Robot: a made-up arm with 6 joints. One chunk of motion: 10 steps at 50 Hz.
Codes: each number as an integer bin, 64 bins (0 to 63) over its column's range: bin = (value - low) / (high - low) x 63, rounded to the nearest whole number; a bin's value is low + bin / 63 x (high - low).
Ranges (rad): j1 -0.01..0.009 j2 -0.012..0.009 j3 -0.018..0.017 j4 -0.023..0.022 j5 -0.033..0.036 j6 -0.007..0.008
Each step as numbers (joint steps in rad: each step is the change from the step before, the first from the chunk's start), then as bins.
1 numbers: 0.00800 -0.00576 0.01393 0.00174 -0.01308 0.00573
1 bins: 60 19 57 35 18 53
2 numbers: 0.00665 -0.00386 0.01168 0.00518 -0.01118 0.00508
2 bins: 55 24 53 39 20 51
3 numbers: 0.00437 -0.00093 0.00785 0.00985 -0.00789 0.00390
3 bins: 48 33 47 46 23 46
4 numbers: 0.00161 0.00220 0.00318 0.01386 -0.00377 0.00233
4 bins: 38 43 38 52 27 39
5 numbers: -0.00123 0.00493 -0.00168 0.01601 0.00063 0.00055
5 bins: 29 51 29 55 31 32
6 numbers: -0.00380 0.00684 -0.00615 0.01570 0.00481 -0.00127
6 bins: 21 57 21 54 35 24
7 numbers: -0.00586 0.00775 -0.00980 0.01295 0.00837 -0.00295
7 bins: 14 59 15 50 38 17
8 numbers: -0.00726 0.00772 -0.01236 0.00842 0.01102 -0.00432
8 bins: 9 59 10 44 40 11
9 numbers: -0.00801 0.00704 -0.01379 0.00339 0.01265 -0.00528
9 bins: 7 57 8 37 42 7
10 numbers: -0.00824 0.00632 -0.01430 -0.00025 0.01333 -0.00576
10 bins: 6 55 7 32 42 5
